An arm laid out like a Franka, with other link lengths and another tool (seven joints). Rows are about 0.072 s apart.
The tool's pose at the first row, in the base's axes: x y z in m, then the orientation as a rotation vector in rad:
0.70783, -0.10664, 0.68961, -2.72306, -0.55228, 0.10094
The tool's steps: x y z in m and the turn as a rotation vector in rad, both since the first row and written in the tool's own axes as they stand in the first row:
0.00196, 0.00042, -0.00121, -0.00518, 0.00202, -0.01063
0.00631, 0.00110, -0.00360, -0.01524, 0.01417, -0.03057
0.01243, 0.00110, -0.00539, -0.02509, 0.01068, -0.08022
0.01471, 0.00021, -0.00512, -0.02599, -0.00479, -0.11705
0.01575, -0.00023, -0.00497, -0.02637, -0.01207, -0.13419
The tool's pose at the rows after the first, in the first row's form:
0.70996, -0.10664, 0.69059, -2.72463, -0.56715, 0.09417
0.71454, -0.10632, 0.69258, -2.72684, -0.59274, 0.06987
0.72043, -0.10454, 0.69426, -2.71989, -0.66307, 0.05934
0.72217, -0.10279, 0.69433, -2.70881, -0.71748, 0.07084
0.72294, -0.10196, 0.69435, -2.70328, -0.74276, 0.07630

